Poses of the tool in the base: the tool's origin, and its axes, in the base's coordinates. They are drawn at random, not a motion.
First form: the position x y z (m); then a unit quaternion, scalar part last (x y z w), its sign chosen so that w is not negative.
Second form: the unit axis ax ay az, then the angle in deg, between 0 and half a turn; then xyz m. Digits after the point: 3 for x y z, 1 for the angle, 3 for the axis.
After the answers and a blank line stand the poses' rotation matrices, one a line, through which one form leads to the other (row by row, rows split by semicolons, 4 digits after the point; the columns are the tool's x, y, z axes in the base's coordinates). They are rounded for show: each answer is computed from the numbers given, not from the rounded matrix.
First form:
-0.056, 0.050, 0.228, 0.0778, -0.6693, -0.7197, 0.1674
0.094, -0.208, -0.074, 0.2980, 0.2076, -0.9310, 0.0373
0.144, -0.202, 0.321, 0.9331, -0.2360, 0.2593, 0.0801
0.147, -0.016, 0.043, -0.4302, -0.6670, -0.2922, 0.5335
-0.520, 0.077, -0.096, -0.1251, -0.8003, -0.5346, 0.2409
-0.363, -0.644, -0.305, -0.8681, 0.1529, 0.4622, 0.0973
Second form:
0.079, -0.679, -0.730, 160.7, -0.056, 0.050, 0.228
0.298, 0.208, -0.932, 175.7, 0.094, -0.208, -0.074
0.936, -0.237, 0.260, 170.8, 0.144, -0.202, 0.321
-0.509, -0.789, -0.345, 115.5, 0.147, -0.016, 0.043
-0.129, -0.825, -0.551, 152.1, -0.520, 0.077, -0.096
-0.872, 0.154, 0.464, 168.8, -0.363, -0.644, -0.305

-0.9318 0.1368 -0.3361; -0.3451 -0.0480 0.9373; 0.1121 0.9894 0.0920
-0.8196 0.1932 -0.5394; 0.0543 -0.9110 -0.4088; -0.5703 -0.3643 0.7362
0.7541 -0.4820 0.4461; -0.3989 -0.8758 -0.2719; 0.5217 0.0271 -0.8527
-0.0606 0.8857 -0.4603; 0.2621 0.4591 0.8488; 0.9631 -0.0692 -0.2600
-0.8526 0.4578 -0.2518; -0.0573 0.3971 0.9160; 0.5194 0.7954 -0.3123
0.5260 -0.3554 -0.7727; -0.1755 -0.9343 0.3103; -0.8322 -0.0276 -0.5538

